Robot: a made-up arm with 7 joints.
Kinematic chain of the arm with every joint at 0, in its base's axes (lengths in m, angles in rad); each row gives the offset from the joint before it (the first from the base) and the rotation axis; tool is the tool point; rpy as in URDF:
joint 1: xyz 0 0 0.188 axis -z
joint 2: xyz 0 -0.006 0.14 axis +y
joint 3: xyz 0 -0.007 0.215 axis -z
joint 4: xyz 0 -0.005 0.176 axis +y
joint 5: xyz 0 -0.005 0.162 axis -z
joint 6: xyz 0 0 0.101 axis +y
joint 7: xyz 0 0 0.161 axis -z
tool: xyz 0 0 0 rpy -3.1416 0 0
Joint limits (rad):
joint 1: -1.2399..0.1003
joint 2: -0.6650..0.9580
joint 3: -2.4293..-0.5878
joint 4: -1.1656..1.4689
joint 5: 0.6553..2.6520
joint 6: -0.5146..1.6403
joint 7: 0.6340..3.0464
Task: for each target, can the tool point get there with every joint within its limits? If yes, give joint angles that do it. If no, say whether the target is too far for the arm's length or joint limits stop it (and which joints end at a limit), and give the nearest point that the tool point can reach.
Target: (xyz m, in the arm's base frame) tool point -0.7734 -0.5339 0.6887
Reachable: no: too far | nearest point -0.5369 -0.3706 0.6753 | short by 0.288 m
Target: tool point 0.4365 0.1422 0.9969
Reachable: yes | joints -0.3691 0.6562 -0.7423 -0.0755 1.2822 -0.2064 1.4482
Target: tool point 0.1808 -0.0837 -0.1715
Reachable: no: joint limits stop it (at a limit: joint 1, joint 2, joint 3, joint 4, joint 5) | nearest point 0.4199 0.0194 0.2475 | short by 0.493 m
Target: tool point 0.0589 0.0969 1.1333
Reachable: yes | joints -0.8430 0.0903 -1.0742 0.1092 1.3763 0.0500 1.6967
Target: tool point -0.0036 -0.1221 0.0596
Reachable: no: joint limits stop it (at a limit: joint 1, joint 2, joint 3, joint 4, joint 5, joint 6) | nearest point 0.4000 0.0033 0.2665 | short by 0.471 m
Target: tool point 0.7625 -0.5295 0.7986
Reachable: no: too far | nearest point 0.5859 -0.3375 0.7012 | short by 0.278 m
